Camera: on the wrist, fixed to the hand. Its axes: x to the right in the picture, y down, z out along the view.
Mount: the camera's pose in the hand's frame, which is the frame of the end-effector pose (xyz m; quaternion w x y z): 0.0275 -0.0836 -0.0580 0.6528 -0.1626 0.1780 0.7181
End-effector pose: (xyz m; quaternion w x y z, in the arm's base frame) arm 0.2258 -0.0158 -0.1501 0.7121 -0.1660 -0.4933 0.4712
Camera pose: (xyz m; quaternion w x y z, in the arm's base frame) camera 0.3199 -0.0215 -0.1030 0.1873 -0.6623 -0.1527 0.7092
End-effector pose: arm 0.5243 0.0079 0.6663 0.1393 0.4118 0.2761 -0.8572
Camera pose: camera 0.5047 0.1093 0.6453 0.7243 0.5970 0.0487 -0.3414
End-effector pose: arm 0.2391 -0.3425 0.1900 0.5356 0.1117 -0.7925 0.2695
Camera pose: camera 0.3127 -0.3771 0.2570 0.3153 -0.6312 -0.5460 0.4516
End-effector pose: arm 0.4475 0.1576 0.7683 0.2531 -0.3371 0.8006 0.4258
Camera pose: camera 0.4861 0.0650 0.7361 0.3379 -0.2379 -0.7406 -0.5299
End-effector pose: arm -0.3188 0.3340 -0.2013 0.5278 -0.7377 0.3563 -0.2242
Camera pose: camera -0.3179 0.2929 -0.1042 0.3222 -0.2716 0.8928 0.1593
